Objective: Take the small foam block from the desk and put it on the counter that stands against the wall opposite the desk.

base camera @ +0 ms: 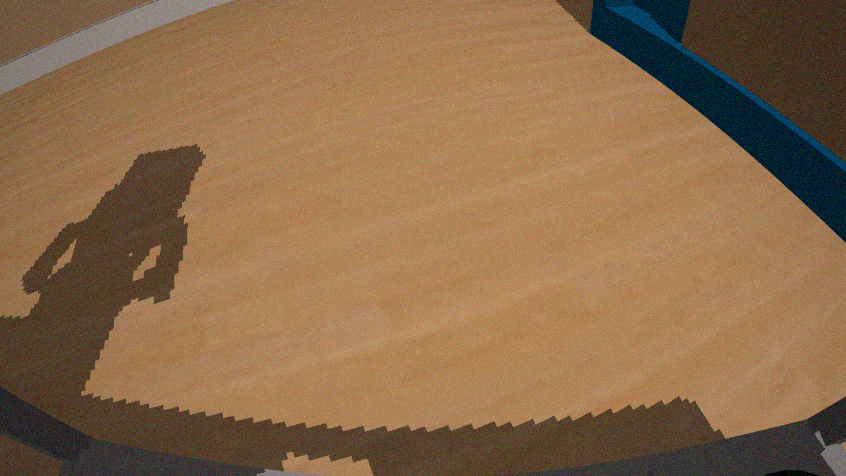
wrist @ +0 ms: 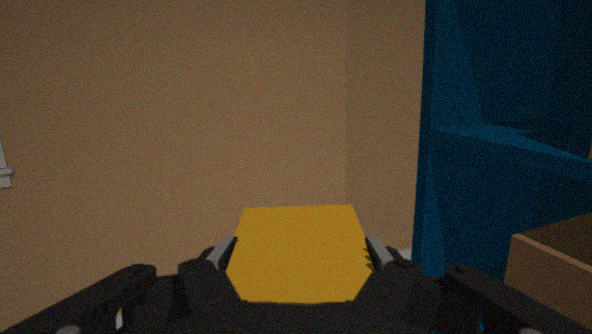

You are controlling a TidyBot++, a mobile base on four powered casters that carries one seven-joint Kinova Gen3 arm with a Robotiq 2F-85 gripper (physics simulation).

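Frame: origin at the arm's base, x right, y ahead, z up, level; centimetres.
Where they show: gripper, fingertip midpoint: (wrist: pixel 300 257).
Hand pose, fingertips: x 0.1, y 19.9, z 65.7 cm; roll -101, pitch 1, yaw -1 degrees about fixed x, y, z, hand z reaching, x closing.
After its pixels a point has its place.
The small foam block (wrist: pixel 300 255) @[z 66.8, x 0.1, y 18.0 cm] is yellow and sits between the two fingertips in the lower middle of the wrist view. My gripper (wrist: pixel 300 257) @[z 65.7, x 0.1, y 19.9 cm] is shut on it, with a grey pad against each side of the block. The block's far end and underside are hidden. In the base camera view, a shadow with the outline of the arm and gripper lies on the floor at the left. The desk and the counter do not show in either view.
A blue shelf unit (base camera: pixel 709 100) @[z -36.6, x 43.3, y 65.1 cm] (wrist: pixel 422 200) @[z 40.0, x 33.1, y 92.8 cm] stands at the right in both views. A brown box (wrist: pixel 545 270) @[z 36.8, x 46.7, y 61.8 cm] is at its lower right in the wrist view. A tan wall (wrist: pixel 200 125) @[z 52.8, x -41.5, y 156.5 cm] fills the left and middle. A pale baseboard (base camera: pixel 88 47) @[z -37.2, x -112.1, y 129.1 cm] runs along the floor's upper left edge.
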